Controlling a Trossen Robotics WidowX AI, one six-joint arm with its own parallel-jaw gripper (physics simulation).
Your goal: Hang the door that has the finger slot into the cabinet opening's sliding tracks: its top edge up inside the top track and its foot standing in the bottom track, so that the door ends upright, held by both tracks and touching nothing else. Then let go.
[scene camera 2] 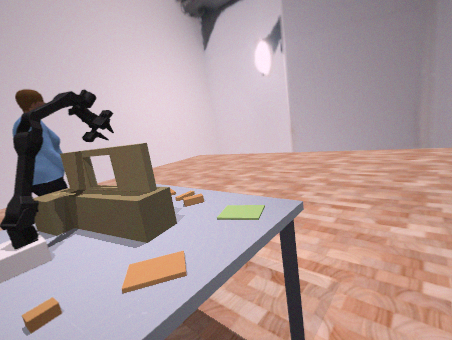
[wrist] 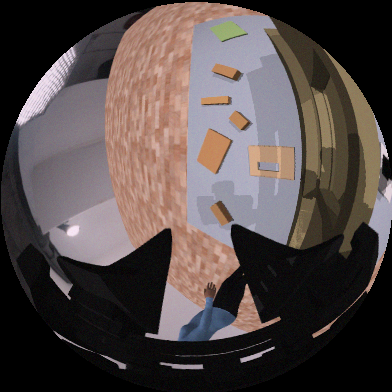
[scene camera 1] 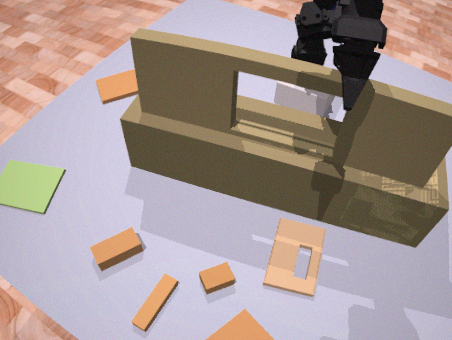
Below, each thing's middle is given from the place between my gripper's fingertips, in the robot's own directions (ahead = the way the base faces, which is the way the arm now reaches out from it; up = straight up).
Labels:
Now: hand 12 cm past the grooved bottom track (wrist: 327, 140), 11 cm to the left of it and 24 cm above it. From my hand the other things lie so: green pad (scene camera 1: 35, 185) (17 cm ahead, 65 cm to the right, 40 cm below); tan door (scene camera 1: 290, 235) (2 cm ahead, 1 cm to the left, 39 cm below).

